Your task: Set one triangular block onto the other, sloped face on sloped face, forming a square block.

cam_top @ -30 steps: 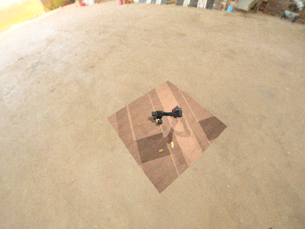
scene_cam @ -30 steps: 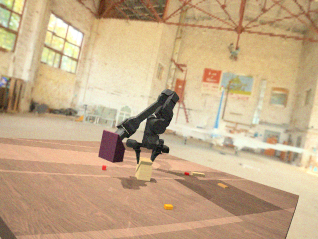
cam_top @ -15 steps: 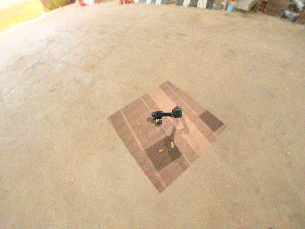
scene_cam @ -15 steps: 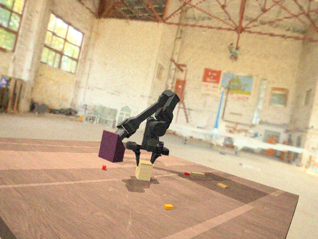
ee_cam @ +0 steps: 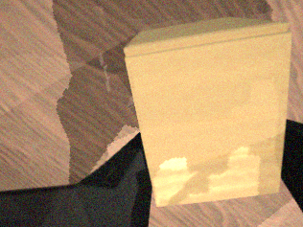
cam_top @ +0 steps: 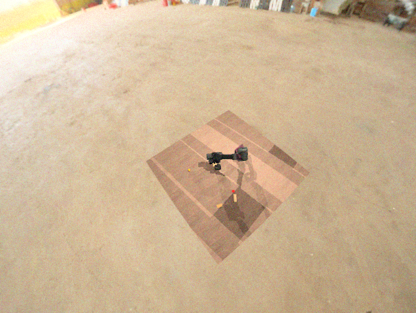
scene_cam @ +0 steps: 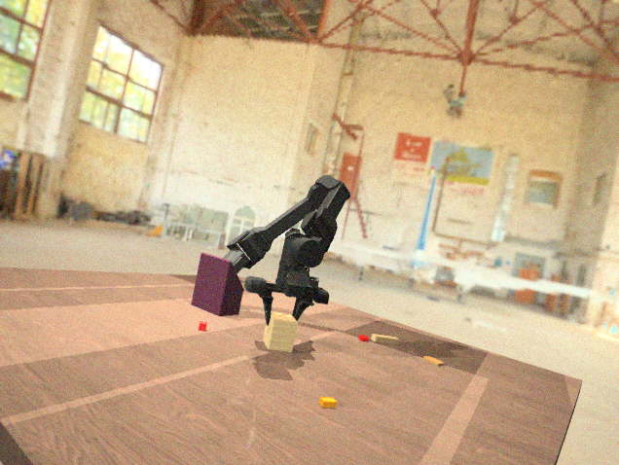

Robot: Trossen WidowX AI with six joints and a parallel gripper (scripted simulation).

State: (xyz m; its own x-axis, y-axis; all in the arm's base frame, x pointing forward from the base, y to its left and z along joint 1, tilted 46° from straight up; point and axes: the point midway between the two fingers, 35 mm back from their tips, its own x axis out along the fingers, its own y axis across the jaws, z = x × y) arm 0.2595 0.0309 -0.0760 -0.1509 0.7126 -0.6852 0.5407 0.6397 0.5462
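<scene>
My gripper tip is now 1 cm below the triangular block. From my gripper tip the other things lie so: red cube 12 cm to the right, 12 cm behind, 3 cm below; tan slab 38 cm to the left, 6 cm ahead, 3 cm below; orange piece 27 cm ahead, 15 cm to the right, 4 cm below.
</scene>
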